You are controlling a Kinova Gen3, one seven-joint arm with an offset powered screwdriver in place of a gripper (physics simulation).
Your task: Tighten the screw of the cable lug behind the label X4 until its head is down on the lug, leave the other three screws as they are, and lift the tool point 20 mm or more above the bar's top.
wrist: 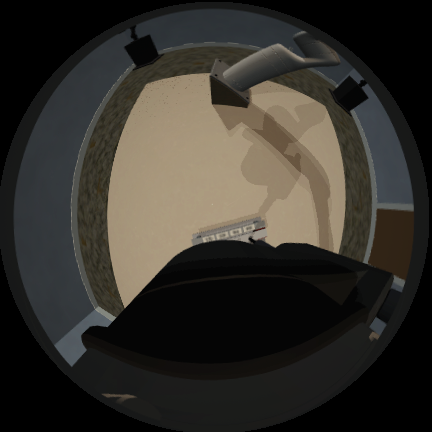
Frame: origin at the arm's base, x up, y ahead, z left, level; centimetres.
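Seen in the pictures: hand, its tool point: [249, 238]; arm's base, origin of its link: [233, 80].
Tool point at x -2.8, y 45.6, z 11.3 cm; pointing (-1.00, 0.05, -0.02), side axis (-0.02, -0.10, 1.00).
Note:
Pixels of each thing's top centre, then the offset from my tool point to it. "spot": a spot on its surface instead. Level surfaces: height alone.
- grey terminal bar, a spot on its surface: [260, 234] spot: dx -0.5, dy -1.3, dz +2.7 cm
- screwdriver, centre of its top: [258, 245] dx +6.4, dy -0.1, dz +0.1 cm
- tan table top, height of its surface: dx -4.7 cm
The grey terminal bar [260, 234] lies slightly tilted in the lower middle of the wrist view, with its lower edge partly hidden by the black tool body. Four pale labels stand in a row on it: one at the left [208, 239], two in the middle [222, 235] [235, 232] and one at the right [248, 228]. Their print is too small to read, so I cannot tell which is X4. The cable lugs and screw heads cannot be made out. My screwdriver [253, 240] shows a small dark tip part at the bar's lower right edge; whether it touches a screw is hidden.
The tan table top [165, 165] carries the arm's shadows on its right side. The grey arm [260, 65] rises from its dark base mount [227, 95] at the back. Two black box-shaped fixtures [142, 50] [349, 93] stand beyond the table. The black tool body [210, 315] fills the lower view.

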